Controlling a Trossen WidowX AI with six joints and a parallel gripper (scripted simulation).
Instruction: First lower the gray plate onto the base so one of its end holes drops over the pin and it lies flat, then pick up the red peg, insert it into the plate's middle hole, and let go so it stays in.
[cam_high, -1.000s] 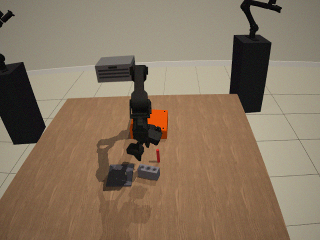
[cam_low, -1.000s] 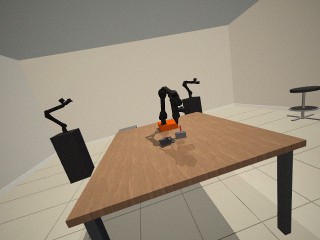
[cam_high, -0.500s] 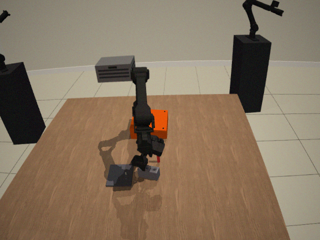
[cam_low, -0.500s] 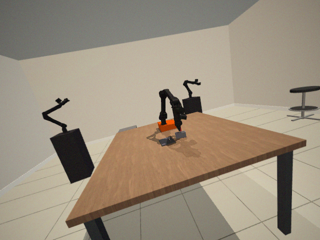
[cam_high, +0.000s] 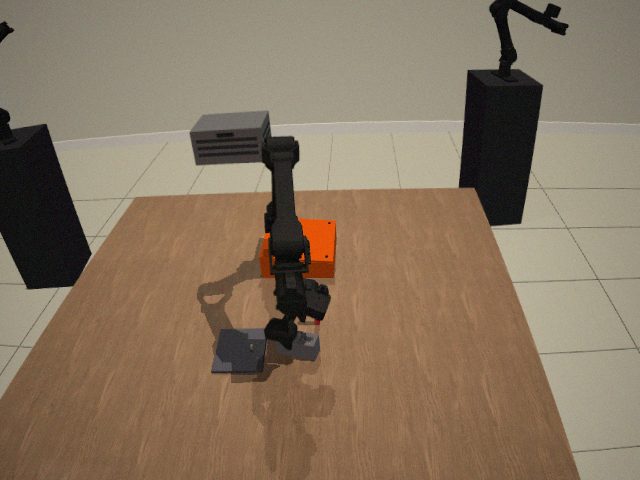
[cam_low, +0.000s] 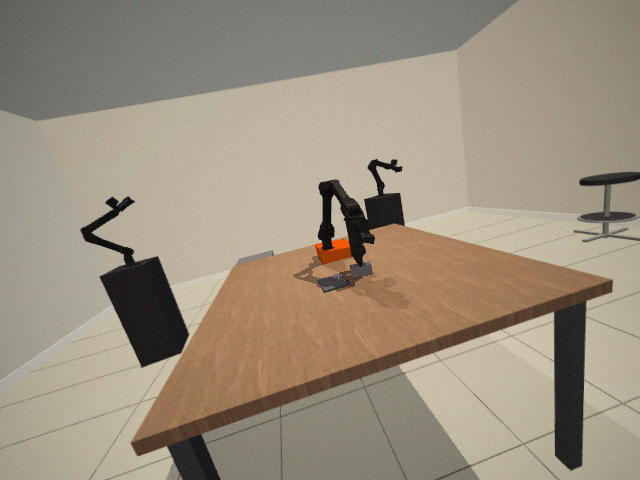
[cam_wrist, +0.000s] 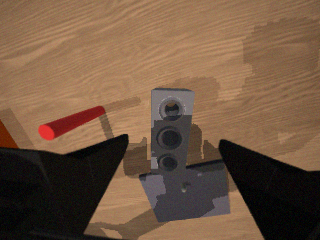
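Now: gripper tip 20 mm above the gray plate. From my gripper tip the other things lie so: red peg 90 mm behind, 50 mm to the left, 20 mm below.
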